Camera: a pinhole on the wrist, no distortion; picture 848 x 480 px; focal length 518.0 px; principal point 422.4 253.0 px. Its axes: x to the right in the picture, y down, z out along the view. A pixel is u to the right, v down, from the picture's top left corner.
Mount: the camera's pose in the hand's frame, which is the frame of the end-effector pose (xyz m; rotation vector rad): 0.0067 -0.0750 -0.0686 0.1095 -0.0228 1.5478
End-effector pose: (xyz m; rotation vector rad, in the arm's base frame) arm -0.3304 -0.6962 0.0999 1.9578 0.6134 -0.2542
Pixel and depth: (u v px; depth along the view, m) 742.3 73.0 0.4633
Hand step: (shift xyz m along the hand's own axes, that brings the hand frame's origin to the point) 0.1994 0.1676 0.4073
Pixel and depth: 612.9 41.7 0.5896
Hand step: 0.2840 0.0863 0.5226
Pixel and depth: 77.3 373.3 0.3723
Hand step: -0.0653 -0.3521 0.2859
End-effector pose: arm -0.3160 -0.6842 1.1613 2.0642 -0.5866 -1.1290
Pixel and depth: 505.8 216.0 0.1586
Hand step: 0.0272 -0.0632 0.0907
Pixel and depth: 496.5 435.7 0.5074
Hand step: -0.1426 -0.0424 0.4523
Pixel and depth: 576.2 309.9 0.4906
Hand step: -0.0170 0.0295 0.4347
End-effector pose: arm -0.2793 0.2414 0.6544 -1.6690 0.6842 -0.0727
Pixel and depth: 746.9 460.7 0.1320
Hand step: -0.0370 -0.0028 0.0726
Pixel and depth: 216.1 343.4 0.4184
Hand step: -0.0474 -0.2751 0.3378
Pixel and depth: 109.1 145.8 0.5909
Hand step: 0.1524 -0.4836 0.4825
